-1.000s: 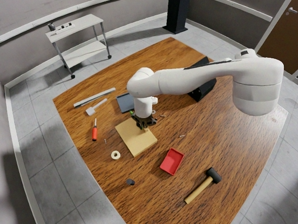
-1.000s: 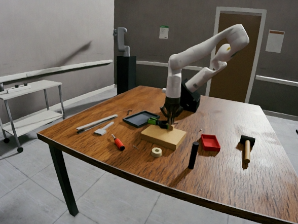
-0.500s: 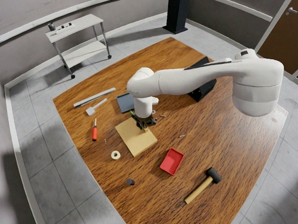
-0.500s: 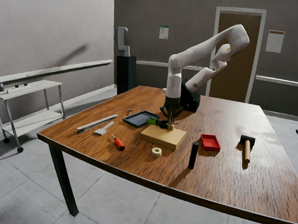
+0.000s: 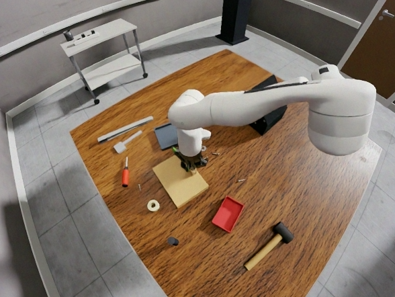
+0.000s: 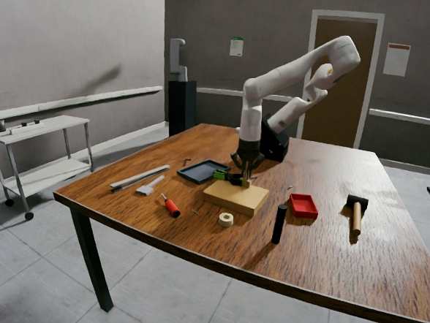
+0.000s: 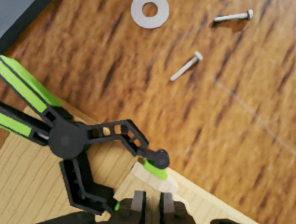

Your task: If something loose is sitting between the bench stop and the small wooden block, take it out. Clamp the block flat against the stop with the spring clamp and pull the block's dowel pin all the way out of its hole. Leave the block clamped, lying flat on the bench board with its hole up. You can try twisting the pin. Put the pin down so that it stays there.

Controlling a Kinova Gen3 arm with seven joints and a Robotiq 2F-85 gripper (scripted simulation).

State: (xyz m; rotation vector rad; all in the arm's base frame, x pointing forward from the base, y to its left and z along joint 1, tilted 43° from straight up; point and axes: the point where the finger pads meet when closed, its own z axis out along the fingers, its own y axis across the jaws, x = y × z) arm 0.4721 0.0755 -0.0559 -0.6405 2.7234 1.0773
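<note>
Right now my hand is 2 cm above the pale dowel pin. Round my hand: wooden block: 4 cm below; bench board: 5 cm ahead, 1 cm to the right, 6 cm below; red bin: 1 cm ahead, 23 cm to the left, 7 cm below.
</note>
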